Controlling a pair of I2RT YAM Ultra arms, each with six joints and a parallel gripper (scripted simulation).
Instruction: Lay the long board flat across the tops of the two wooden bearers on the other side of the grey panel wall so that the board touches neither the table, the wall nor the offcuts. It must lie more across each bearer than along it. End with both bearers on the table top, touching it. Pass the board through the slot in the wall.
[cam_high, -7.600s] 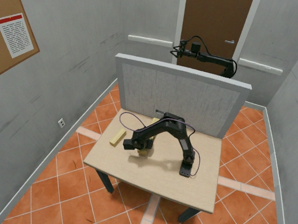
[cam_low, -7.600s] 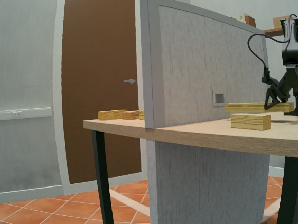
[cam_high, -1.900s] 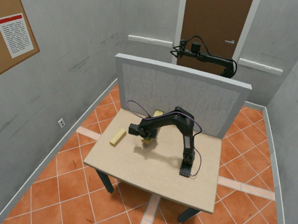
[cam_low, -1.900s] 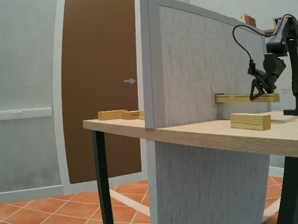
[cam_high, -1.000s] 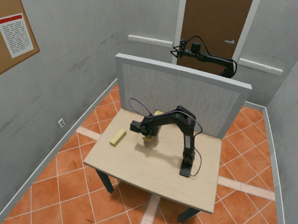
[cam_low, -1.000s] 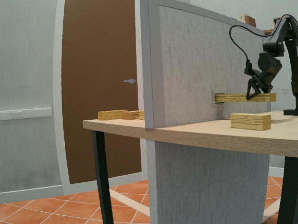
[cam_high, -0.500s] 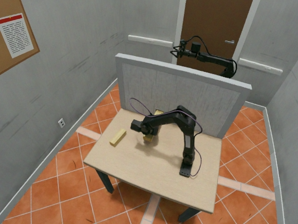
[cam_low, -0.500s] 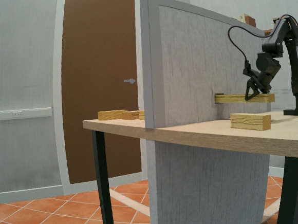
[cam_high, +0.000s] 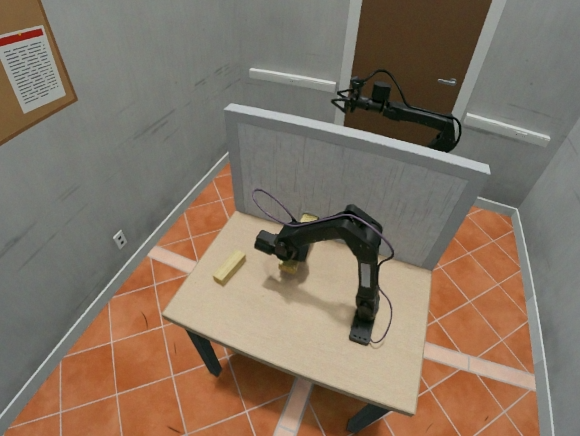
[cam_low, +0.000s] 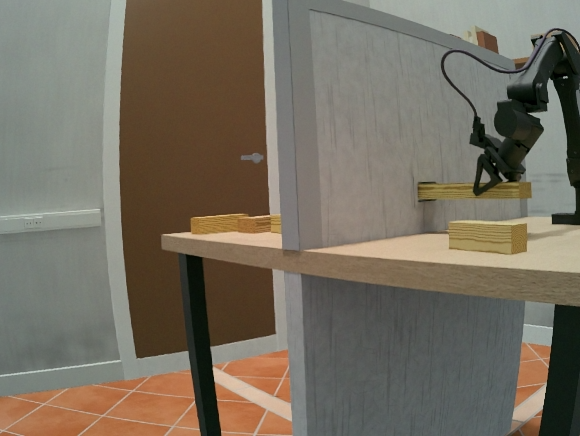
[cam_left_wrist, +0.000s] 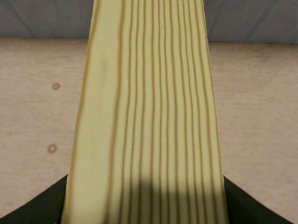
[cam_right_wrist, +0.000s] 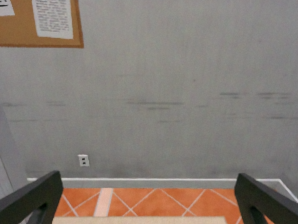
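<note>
Now: the long board 5 cm to the right of my left hand. Round my left hand: wooden offcut: 21 cm ahead, 15 cm to the left, 7 cm below.
</note>
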